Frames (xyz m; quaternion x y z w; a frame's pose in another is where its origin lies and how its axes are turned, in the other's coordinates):
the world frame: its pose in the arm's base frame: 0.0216 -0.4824 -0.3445 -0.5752 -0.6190 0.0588 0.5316
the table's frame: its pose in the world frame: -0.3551 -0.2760 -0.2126 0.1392 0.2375 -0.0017 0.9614
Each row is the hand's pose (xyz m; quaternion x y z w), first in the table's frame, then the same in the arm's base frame.
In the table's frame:
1: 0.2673 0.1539 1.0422 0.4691 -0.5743 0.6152 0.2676
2: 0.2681 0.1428 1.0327 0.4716 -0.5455 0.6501 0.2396
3: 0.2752 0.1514 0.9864 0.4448 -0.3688 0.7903 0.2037
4: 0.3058 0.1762 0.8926 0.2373 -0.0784 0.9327 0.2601
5: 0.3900 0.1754 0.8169 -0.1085 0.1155 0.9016 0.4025
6: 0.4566 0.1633 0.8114 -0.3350 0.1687 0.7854 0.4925
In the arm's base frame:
1: -0.5774 -0.0087 -0.1123 -0.0663 -0.2425 0.9546 0.1600
2: -0.5754 -0.0209 -0.1045 -0.0670 -0.1911 0.9672 0.1537
3: -0.5357 -0.0466 -0.1101 -0.1347 0.0248 0.9712 0.1948
4: -0.4427 -0.0874 -0.1160 -0.3829 0.2821 0.8380 0.2677
5: -0.3427 -0.1035 -0.0652 -0.6949 0.3424 0.5608 0.2924
6: -0.3062 -0.0830 -0.0118 -0.8529 0.2818 0.3447 0.2726

